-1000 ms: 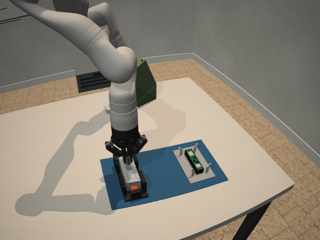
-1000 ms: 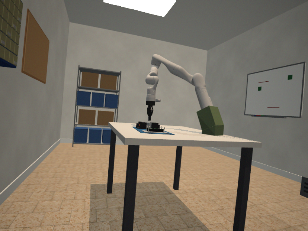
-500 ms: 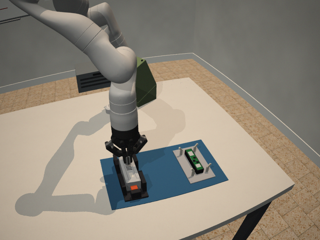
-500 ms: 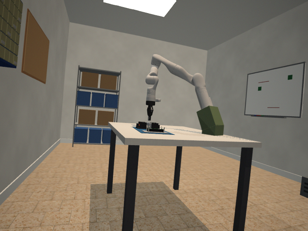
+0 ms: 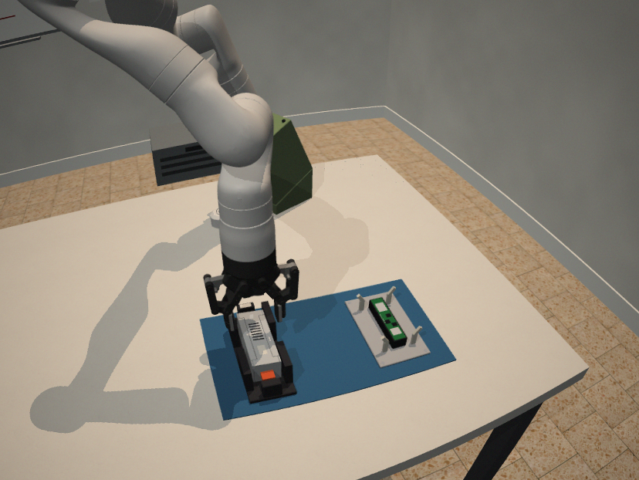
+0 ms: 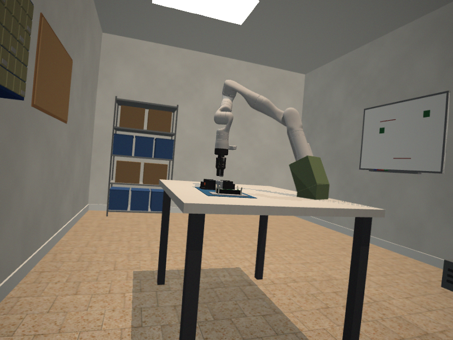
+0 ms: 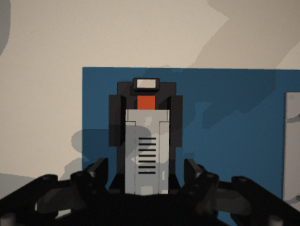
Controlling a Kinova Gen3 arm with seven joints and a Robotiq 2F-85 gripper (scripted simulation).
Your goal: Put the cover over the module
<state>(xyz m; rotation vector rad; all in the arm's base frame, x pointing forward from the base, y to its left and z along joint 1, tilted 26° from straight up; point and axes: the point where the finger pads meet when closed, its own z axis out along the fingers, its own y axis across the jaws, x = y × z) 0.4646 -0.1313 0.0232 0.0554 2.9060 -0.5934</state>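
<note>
The grey cover lies 1 cm ahead of my hand and 6 cm below it.
</note>
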